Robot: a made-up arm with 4 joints. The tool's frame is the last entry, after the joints.
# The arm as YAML. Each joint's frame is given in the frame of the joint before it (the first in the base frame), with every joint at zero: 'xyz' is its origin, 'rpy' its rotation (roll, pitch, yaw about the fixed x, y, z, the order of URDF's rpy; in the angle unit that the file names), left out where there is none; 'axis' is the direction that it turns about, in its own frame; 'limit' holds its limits. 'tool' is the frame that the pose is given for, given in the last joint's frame.
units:
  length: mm
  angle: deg
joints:
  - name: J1
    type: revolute
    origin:
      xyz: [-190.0, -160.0, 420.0]
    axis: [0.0, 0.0, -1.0]
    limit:
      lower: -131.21
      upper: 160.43
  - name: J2
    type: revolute
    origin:
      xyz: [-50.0, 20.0, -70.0]
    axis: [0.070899, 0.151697, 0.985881]
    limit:
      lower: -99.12
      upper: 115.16
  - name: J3
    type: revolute
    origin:
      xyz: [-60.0, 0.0, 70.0]
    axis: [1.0, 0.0, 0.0]
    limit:
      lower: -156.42
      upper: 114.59
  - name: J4
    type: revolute
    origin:
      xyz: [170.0, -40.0, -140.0]
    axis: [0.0, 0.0, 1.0]
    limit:
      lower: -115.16
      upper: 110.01
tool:
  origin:
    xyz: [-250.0, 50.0, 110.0]
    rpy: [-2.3, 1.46, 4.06]
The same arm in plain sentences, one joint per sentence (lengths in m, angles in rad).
The arm has four revolute joints in a row. What follows holds with every joint at zero, and every direction is one of the base frame's. The first joint is mounted 0.19 m along -x and 0.16 m along -y and 0.42 m along +z from the base frame's origin and rotates about -z, from -2.29 to 2.8 rad. The second joint is mounted 0.05 m along -x and 0.02 m along +y and 0.07 m along -z from the first joint and rotates about the direction (0.070899, 0.151697, 0.985881), from -1.73 to 2.0099 rad. The third joint is mounted 0.06 m along -x and 0.07 m along +z from the second joint and rotates about +x, from -2.73 to 2 rad. The fourth joint is mounted 0.17 m along +x and 0.04 m along -y and 0.14 m along -z from the third joint and rotates about +z, from -2.0099 to 1.92 rad. The tool frame, which is the frame that the pose is given for, is mounted 0.25 m along -x and 0.05 m along +y and 0.11 m along +z from the fourth joint; its axes are the base frame's turned by roll -0.0401, pitch 0.0255 and yaw 0.0709 rad (as in URDF: about the fixed x, then y, then z).
